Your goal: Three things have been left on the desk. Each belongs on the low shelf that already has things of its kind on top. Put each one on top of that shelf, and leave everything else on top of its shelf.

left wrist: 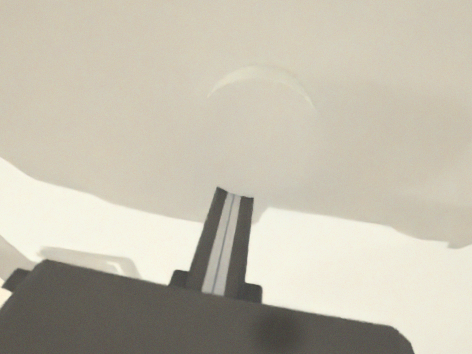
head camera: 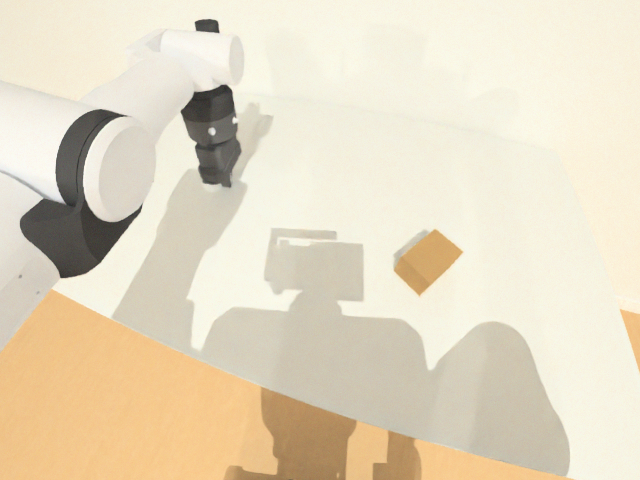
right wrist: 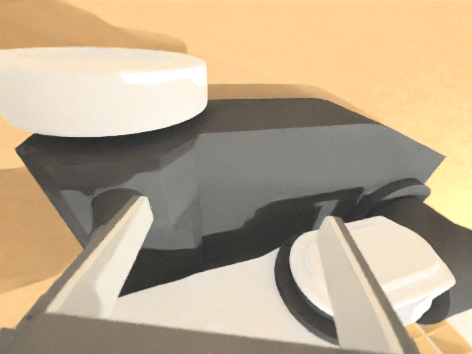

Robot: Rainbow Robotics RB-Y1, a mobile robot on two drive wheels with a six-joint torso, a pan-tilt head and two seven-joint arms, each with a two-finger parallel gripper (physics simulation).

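Frame: origin at the robot's base, x ahead, y left, z up, level; metres.
Seen in the pictures: left gripper, between the fingertips: (left wrist: 237, 186) (head camera: 227, 184); right gripper, between the fingertips: (right wrist: 234, 217).
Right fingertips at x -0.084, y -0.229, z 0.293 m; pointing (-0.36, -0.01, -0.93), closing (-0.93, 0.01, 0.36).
Note:
Pixels of each thing's top centre, then the offset from my right fingertips to it. Level surfaces: height alone.
- orange-brown block, centre of its top: (head camera: 433, 254) dx +0.674, dy +0.063, dz +0.477 m
- white desk, height of its surface: dz +0.427 m
- pale round object, centre of its top: (left wrist: 253, 149) (head camera: 211, 176) dx +0.856, dy +0.501, dz +0.451 m
- orange floor, height of its surface: dz -0.293 m
An orange-brown block (head camera: 428, 262) lies on the white desk (head camera: 336, 180), right of the middle in the head view. A pale round object (left wrist: 261, 74), almost the colour of the desk, shows as a light arc with a faint round face just beyond the left fingertips. A sliver of something white shows under the left gripper in the head view. My left gripper (head camera: 226, 183) (left wrist: 237, 186) points down low over the desk at the upper left, shut with nothing between its fingers. My right gripper (right wrist: 234, 217) is open and empty, away from the desk objects. The low shelves do not show.
A pale wall rises behind the desk's far edge. The orange floor (head camera: 103, 387) lies before the near edge. Shadows of the robot fall across the desk. The right wrist view shows the robot's own dark grey body (right wrist: 300, 150) with white parts, above the floor (right wrist: 350, 50).

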